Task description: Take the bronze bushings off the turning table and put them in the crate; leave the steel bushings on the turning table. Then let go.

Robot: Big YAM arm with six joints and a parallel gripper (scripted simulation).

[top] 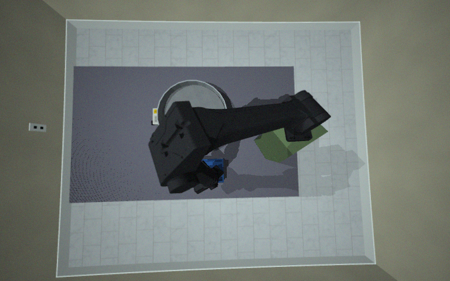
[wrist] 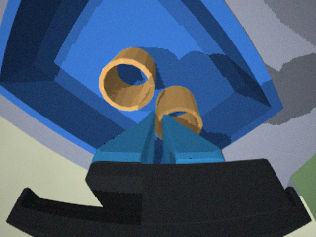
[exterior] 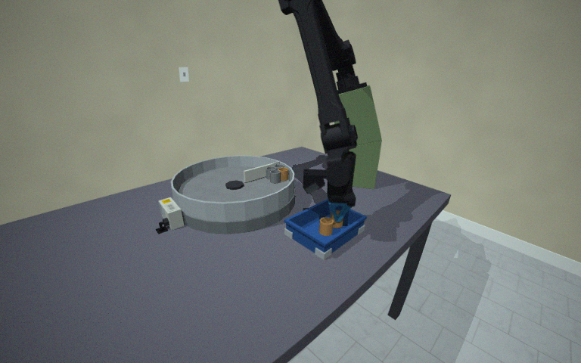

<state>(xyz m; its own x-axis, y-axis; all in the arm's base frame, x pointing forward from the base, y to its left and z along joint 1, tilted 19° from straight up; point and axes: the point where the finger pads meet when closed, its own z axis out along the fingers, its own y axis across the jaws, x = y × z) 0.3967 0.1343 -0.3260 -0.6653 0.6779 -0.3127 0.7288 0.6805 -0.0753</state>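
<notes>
My hand is 4 cm short of the blue crate, 1 cm to the left of it and 1 cm above it. From my hand the other things lie so: grey turning table: 36 cm to the right, 11 cm ahead, 1 cm above.
</notes>
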